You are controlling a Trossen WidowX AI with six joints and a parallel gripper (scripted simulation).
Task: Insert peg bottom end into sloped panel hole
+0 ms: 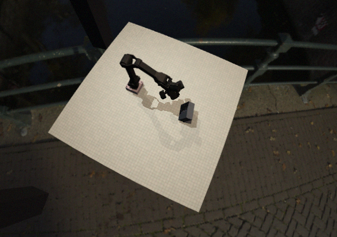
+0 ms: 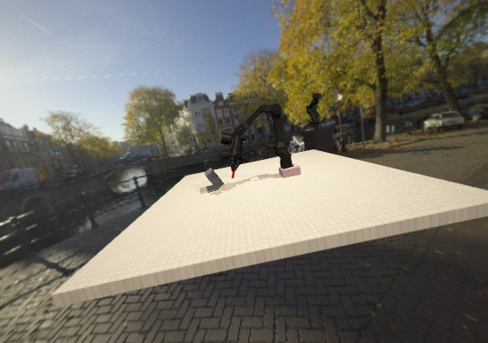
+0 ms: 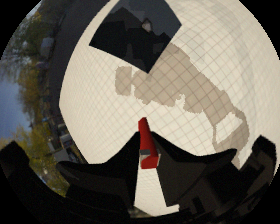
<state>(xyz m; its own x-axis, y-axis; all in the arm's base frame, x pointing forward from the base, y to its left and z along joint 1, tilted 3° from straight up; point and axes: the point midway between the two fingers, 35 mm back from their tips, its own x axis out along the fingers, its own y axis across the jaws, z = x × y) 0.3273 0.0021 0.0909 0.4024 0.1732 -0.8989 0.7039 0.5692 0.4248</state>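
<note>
Now: the sloped grey panel 12 cm ahead of my gripper tip, 11 cm to the right of it and 3 cm below it. From my gripper tip the other things lie so: red peg (2 cm above, 1 cm behind).
</note>
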